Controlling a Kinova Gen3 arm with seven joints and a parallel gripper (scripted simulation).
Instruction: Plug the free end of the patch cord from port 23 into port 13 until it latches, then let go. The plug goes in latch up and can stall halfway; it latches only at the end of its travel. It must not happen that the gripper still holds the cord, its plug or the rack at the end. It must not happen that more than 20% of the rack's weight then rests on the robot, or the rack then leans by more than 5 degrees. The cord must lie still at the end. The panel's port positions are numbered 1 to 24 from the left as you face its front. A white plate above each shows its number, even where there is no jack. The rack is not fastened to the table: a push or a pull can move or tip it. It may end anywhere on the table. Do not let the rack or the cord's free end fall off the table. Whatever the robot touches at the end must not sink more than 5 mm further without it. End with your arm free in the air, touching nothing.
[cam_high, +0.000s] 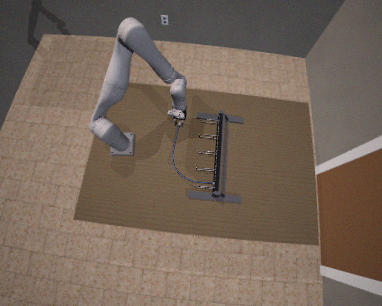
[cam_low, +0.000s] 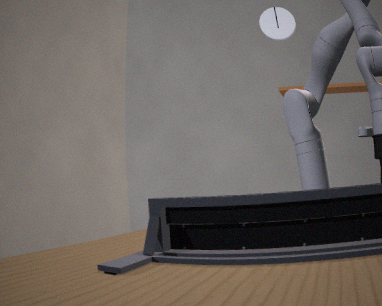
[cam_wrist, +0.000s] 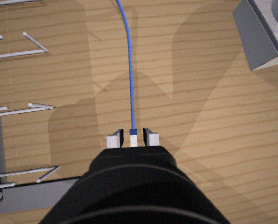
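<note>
My hand is 20 mm above the free-end plug and 10 mm to the right of it.
</note>
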